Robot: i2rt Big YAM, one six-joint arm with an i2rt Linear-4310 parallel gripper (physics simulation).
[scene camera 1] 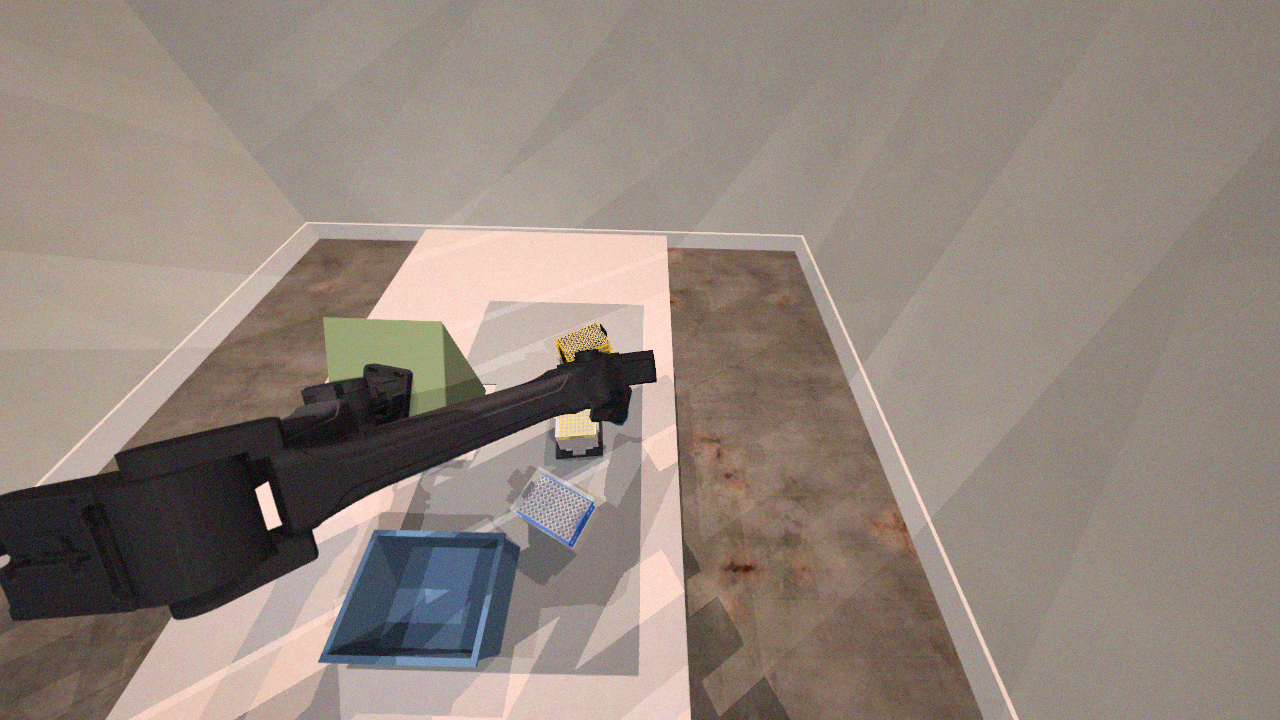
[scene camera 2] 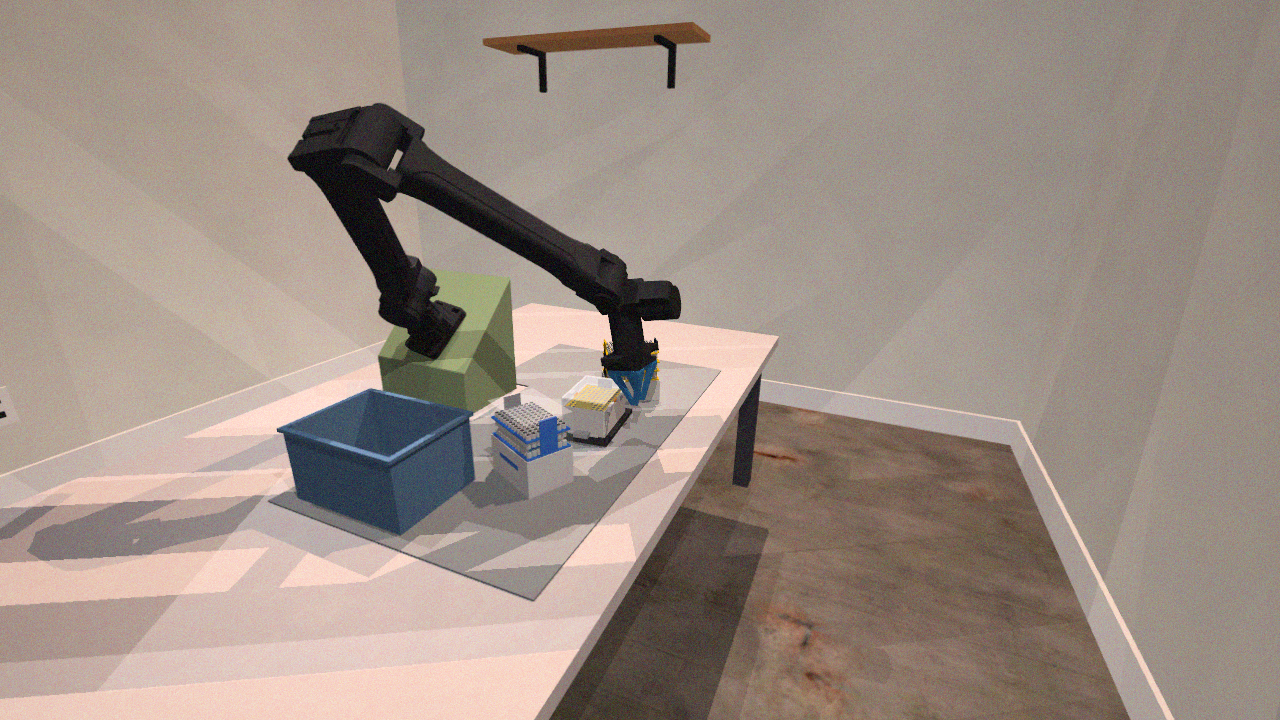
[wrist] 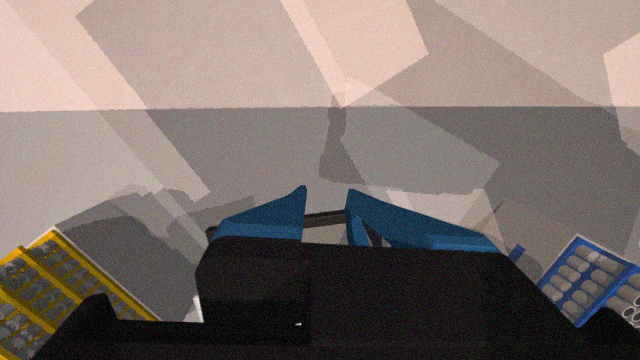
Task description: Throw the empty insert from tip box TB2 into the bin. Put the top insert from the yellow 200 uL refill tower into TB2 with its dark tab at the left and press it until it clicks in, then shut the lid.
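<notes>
Tip box TB2 [scene camera 1: 573, 427] [scene camera 2: 595, 407] stands on the grey mat with a yellow insert in it. My gripper [scene camera 2: 633, 386] [wrist: 325, 197] hangs low just behind the box, on the side of the yellow refill tower [scene camera 1: 583, 340] [wrist: 40, 277]. Its blue fingers stand close together with a small gap. In the wrist view a thin dark bar [wrist: 324, 217] runs across behind the gap, and I cannot tell whether it touches the fingers. The box itself is hidden under the wrist in that view. The blue bin [scene camera 1: 420, 595] [scene camera 2: 380, 452] stands nearer the front.
A blue refill tower [scene camera 1: 555, 506] [scene camera 2: 529, 432] [wrist: 591, 277] stands between TB2 and the bin. A green block [scene camera 1: 402, 357] [scene camera 2: 465, 349] carries the arm's base at the back left. The table's right edge [scene camera 2: 697, 465] runs close to the mat.
</notes>
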